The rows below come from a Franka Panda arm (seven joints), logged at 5 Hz.
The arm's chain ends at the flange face. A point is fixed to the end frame.
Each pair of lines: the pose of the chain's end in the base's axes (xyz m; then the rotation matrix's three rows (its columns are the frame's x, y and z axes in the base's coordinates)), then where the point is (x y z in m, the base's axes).
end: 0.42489 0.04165 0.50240; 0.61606 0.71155 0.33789; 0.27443 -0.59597 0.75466; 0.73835 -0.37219 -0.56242
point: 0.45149 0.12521 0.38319
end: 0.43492 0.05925 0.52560; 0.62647 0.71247 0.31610; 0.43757 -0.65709 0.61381; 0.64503 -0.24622 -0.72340
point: 0.45800 0.11445 0.39024
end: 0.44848 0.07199 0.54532; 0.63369 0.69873 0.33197; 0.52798 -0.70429 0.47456; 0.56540 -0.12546 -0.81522
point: 0.47323 0.10278 0.40269
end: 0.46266 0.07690 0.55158; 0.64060 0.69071 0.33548; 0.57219 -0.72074 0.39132; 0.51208 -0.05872 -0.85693
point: 0.48745 0.09374 0.40665
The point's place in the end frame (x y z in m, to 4 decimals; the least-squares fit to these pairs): -0.0487 0.0135 0.1391
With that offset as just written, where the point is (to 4 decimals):
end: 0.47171 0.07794 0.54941; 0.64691 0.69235 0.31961; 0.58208 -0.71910 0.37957; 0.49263 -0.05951 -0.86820
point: 0.4940 0.0927 0.4038
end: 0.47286 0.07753 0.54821; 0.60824 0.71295 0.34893; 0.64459 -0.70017 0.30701; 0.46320 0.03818 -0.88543
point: 0.5014 0.0794 0.4030
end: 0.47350 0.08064 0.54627; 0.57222 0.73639 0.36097; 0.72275 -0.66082 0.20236; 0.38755 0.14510 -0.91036
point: 0.5058 0.0647 0.4027
